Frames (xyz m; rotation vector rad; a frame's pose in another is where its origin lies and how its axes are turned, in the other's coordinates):
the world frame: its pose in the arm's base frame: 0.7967 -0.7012 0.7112 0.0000 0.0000 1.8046
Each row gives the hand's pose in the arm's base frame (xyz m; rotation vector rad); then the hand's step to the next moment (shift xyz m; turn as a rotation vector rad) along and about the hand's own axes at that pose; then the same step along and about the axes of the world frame.
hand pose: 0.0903 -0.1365 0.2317 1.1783 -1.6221 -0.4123
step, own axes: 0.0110 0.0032 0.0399 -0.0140 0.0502 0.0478
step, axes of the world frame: -0.0101 0.0395 -0.0077 0.0363 0.0597 0.0108
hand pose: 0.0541 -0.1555 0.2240 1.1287 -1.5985 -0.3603
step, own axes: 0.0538 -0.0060 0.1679 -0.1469 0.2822 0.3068
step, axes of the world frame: -0.0634 0.1612 -0.0332 0.2544 0.3614 0.0068
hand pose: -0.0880 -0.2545 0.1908 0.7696 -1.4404 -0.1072
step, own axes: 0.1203 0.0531 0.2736 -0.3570 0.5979 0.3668
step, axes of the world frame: -0.0709 0.2726 0.1131 0.6158 0.4901 -0.0070
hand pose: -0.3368 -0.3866 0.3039 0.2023 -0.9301 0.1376
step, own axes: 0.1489 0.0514 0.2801 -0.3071 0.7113 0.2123
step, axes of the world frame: 0.0225 0.1396 0.2885 0.7300 0.3325 -0.0436
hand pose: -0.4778 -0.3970 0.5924 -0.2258 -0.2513 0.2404
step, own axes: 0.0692 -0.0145 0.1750 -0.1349 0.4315 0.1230
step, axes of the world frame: 0.0318 -0.0288 0.1838 0.4433 0.1503 -0.0208
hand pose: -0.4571 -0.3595 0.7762 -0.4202 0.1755 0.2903
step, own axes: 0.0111 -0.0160 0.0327 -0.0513 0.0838 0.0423
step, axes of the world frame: -0.0019 -0.0191 0.0329 0.0929 0.0499 0.0182
